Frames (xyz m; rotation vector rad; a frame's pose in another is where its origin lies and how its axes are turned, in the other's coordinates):
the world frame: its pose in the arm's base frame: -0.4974 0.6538 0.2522 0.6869 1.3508 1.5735
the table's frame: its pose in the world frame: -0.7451 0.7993 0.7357 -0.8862 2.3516 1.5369
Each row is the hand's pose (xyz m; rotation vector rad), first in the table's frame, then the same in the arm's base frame.
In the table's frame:
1: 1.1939 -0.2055 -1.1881 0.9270 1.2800 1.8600
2: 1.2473 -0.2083 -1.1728 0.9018 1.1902 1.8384
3: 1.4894 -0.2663 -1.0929 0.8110 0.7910 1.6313
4: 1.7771 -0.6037 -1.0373 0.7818 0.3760 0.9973
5: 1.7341 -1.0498 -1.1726 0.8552 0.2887 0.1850
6: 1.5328 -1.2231 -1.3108 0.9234 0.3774 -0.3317
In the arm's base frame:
1: 0.7746 -0.3754 -0.1321 1.4220 -0.4518 0.9503
2: 0.7658 -0.4296 -0.1408 1.3858 -0.4895 0.8724
3: 0.6826 -0.6712 -0.1964 1.2591 -0.6520 0.4485
4: 0.3848 -0.9007 -0.4379 1.2771 -0.7926 -0.3503
5: 0.0919 -0.7432 -0.7674 1.5688 -0.7203 -1.1522
6: 0.0190 -0.4827 -0.8957 1.8664 -0.5461 -1.5814

